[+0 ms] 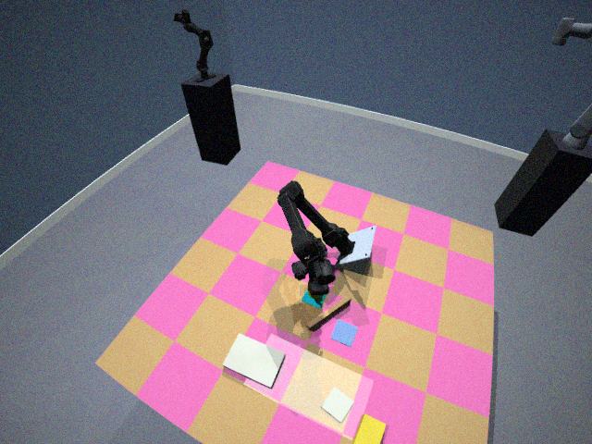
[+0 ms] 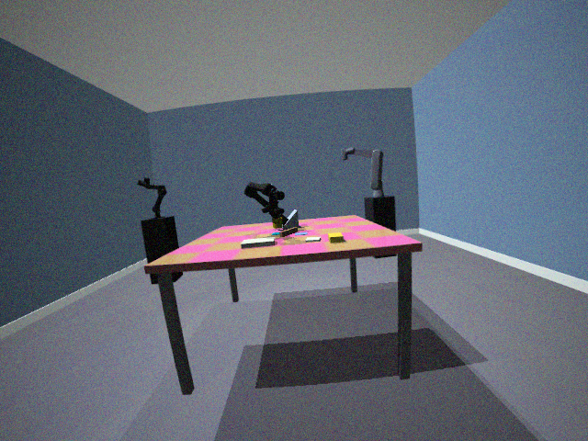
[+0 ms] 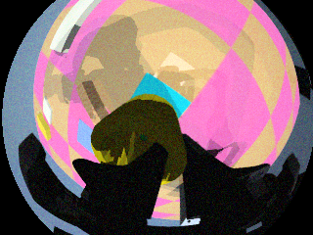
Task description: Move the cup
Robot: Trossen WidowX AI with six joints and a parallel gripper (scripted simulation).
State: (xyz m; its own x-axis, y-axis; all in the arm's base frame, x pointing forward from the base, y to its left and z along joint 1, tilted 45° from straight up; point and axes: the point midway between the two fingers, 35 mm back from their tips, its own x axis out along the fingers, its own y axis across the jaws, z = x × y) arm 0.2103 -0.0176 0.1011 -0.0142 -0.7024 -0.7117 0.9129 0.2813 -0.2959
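The cyan pad is 80 mm below my gripper tip, 30 mm ahead of it and 10 mm to the left of it. The rest, counted from my gripper tip: small grey tile: 370 mm ahead, 190 mm to the left, 70 mm below; then olive-yellow cup: 20 mm ahead, 10 mm to the left; then light blue pad: 160 mm to the left, 130 mm ahead, 80 mm below.
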